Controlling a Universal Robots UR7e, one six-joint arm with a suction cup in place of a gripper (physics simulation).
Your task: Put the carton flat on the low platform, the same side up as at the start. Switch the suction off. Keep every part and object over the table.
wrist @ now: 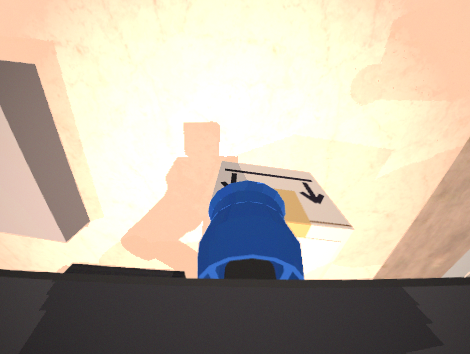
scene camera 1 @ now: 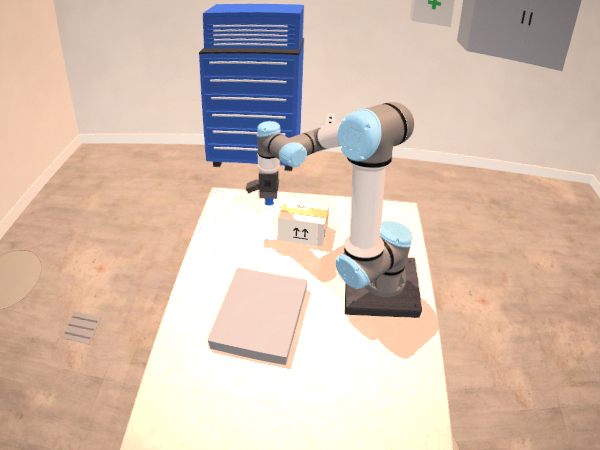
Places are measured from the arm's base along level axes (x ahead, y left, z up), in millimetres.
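Pixels of known places: hand, tool point: (wrist: 246, 214) (scene camera 1: 269, 202); arm's base, link origin: (scene camera 1: 383, 280).
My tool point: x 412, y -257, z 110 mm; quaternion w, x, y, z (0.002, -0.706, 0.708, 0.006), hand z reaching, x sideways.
Ahead of a thing's pixels: the offset from my tool point to its top centre. Level surfaces: height alone.
The carton @[dz -43, dx -128, dy -18 mm] (scene camera 1: 301, 232) (wrist: 327, 211), white with yellow tape on top, stands on the table left of the arm's base in the scene view, its two printed arrows pointing up. In the wrist view it is partly hidden behind the cup. The low platform @[dz -102, dx -8, dy +415 mm] (scene camera 1: 260, 310) (wrist: 20, 190) is a flat grey block on the table, nearer the scene camera than the carton, with a bare top. My gripper (scene camera 1: 269, 202) (wrist: 247, 195), a blue suction cup pointing down, is open and empty. It hangs in the air to the left of the carton in the scene view, apart from it.
The table @[dz -149 mm] (scene camera 1: 350, 390) carries the arm's dark base plate (scene camera 1: 367, 302) at its right side. The table's far edge lies near the carton and cup. A blue drawer cabinet (scene camera 1: 247, 90) stands on the floor behind the table.
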